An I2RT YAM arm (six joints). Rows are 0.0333 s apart.
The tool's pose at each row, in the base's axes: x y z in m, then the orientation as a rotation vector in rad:
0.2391 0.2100 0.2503 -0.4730 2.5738 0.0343
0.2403 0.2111 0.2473 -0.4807 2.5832 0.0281
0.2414 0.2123 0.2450 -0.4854 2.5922 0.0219
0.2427 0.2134 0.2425 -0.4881 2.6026 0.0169
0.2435 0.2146 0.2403 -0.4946 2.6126 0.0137
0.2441 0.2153 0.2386 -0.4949 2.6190 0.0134
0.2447 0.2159 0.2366 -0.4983 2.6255 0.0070
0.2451 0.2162 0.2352 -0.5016 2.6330 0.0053
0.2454 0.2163 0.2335 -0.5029 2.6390 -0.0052
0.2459 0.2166 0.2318 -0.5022 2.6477 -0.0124
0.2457 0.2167 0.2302 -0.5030 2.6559 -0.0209
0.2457 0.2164 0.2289 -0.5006 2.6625 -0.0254
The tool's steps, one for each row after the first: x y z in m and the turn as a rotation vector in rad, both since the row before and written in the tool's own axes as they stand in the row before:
0.0002 0.0008 0.0033 0.0014 0.0111 -0.0052
-0.0002 0.0009 0.0027 0.0021 0.0102 -0.0032
-0.0002 0.0008 0.0029 0.0014 0.0111 -0.0014
0.0000 0.0010 0.0024 -0.0006 0.0111 -0.0037
0.0000 0.0006 0.0018 -0.0008 0.0063 0.0006
0.0002 0.0005 0.0021 0.0028 0.0077 -0.0026
0.0002 0.0003 0.0015 -0.0006 0.0080 -0.0016
0.0005 0.0001 0.0017 0.0061 0.0074 -0.0018
0.0002 0.0003 0.0018 0.0038 0.0093 0.0004
0.0008 0.0003 0.0014 0.0044 0.0092 -0.0009
0.0006 -0.0002 0.0012 0.0025 0.0067 0.0018

